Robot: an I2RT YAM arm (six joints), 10 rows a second.
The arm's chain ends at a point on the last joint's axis. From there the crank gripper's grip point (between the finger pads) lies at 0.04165 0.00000 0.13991 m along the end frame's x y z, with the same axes.
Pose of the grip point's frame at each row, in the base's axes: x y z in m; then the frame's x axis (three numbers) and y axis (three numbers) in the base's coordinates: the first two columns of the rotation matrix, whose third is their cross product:
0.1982 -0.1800 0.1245 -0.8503 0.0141 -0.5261 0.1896 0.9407 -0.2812
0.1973 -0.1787 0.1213 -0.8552 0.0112 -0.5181 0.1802 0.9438 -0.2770
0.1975 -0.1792 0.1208 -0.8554 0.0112 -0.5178 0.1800 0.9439 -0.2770
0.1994 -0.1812 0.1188 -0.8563 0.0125 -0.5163 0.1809 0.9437 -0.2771
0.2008 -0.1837 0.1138 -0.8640 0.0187 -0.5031 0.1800 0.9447 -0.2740
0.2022 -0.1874 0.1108 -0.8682 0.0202 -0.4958 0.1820 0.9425 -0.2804
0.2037 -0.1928 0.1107 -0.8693 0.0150 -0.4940 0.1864 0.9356 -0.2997
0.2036 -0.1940 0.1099 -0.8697 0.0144 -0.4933 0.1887 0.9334 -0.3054
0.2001 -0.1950 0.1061 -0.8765 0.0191 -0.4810 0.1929 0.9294 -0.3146
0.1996 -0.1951 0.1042 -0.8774 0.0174 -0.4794 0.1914 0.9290 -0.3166
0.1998 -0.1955 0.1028 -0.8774 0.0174 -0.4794 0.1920 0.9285 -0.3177
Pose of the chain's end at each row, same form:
0.1649 -0.1332 0.2587 -0.8503 0.0141 -0.5261 0.1896 0.9407 -0.2812
0.1649 -0.1330 0.2561 -0.8552 0.0112 -0.5181 0.1802 0.9438 -0.2770
0.1652 -0.1335 0.2556 -0.8554 0.0112 -0.5178 0.1800 0.9439 -0.2770
0.1674 -0.1355 0.2537 -0.8563 0.0125 -0.5163 0.1809 0.9437 -0.2771
0.1710 -0.1387 0.2494 -0.8640 0.0187 -0.5031 0.1800 0.9447 -0.2740
0.1738 -0.1416 0.2464 -0.8682 0.0202 -0.4958 0.1820 0.9425 -0.2804
0.1759 -0.1441 0.2455 -0.8693 0.0150 -0.4940 0.1864 0.9356 -0.2997
0.1760 -0.1444 0.2444 -0.8697 0.0144 -0.4933 0.1887 0.9334 -0.3054
0.1749 -0.1442 0.2406 -0.8765 0.0191 -0.4810 0.1929 0.9294 -0.3146
0.1746 -0.1441 0.2387 -0.8774 0.0174 -0.4794 0.1914 0.9290 -0.3166
0.1748 -0.1443 0.2372 -0.8774 0.0174 -0.4794 0.1920 0.9285 -0.3177

